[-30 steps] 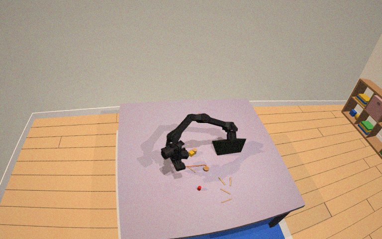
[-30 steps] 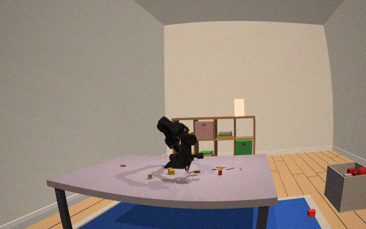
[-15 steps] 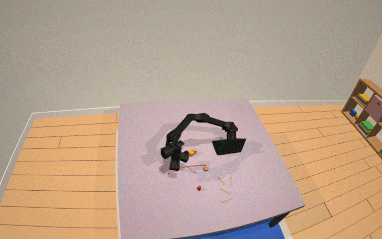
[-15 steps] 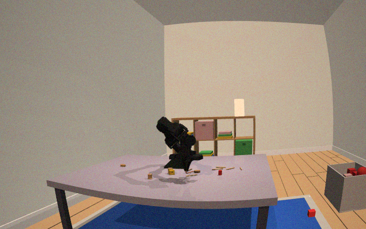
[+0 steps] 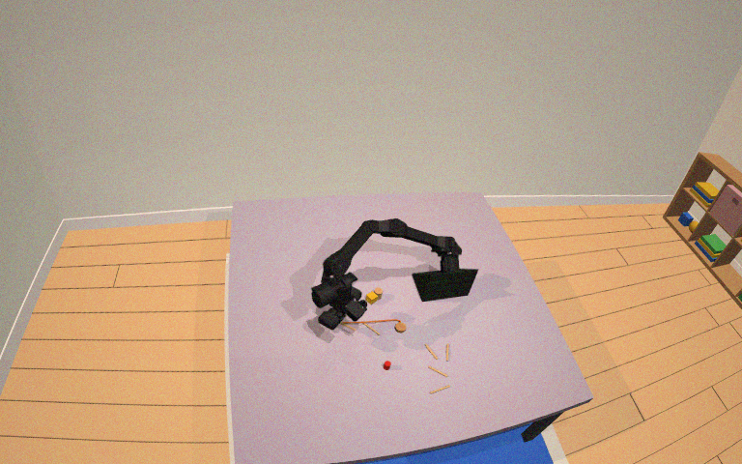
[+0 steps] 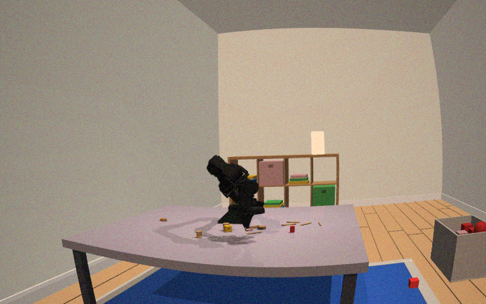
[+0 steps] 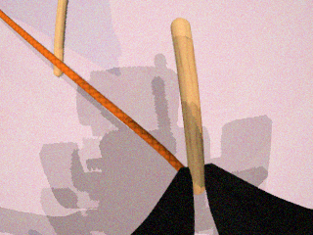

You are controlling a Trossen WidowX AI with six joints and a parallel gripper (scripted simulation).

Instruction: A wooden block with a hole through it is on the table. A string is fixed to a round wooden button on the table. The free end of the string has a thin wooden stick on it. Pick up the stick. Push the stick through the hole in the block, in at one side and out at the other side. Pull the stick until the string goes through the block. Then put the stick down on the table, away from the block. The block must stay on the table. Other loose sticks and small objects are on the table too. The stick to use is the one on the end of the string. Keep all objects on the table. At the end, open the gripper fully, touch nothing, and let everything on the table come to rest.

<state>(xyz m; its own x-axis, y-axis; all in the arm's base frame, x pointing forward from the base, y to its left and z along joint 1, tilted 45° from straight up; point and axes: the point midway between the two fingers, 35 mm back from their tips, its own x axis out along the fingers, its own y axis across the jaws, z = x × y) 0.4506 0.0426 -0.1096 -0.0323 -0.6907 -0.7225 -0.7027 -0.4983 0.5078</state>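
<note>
The yellow block is 15 cm behind my gripper tip, 12 cm to the right of it and 4 cm below it. Also, from my gripper tip: wooden cylinder (18 cm behind, 13 cm to the right, 3 cm below); red piece (19 cm to the left, 12 cm behind, 4 cm below).
</note>
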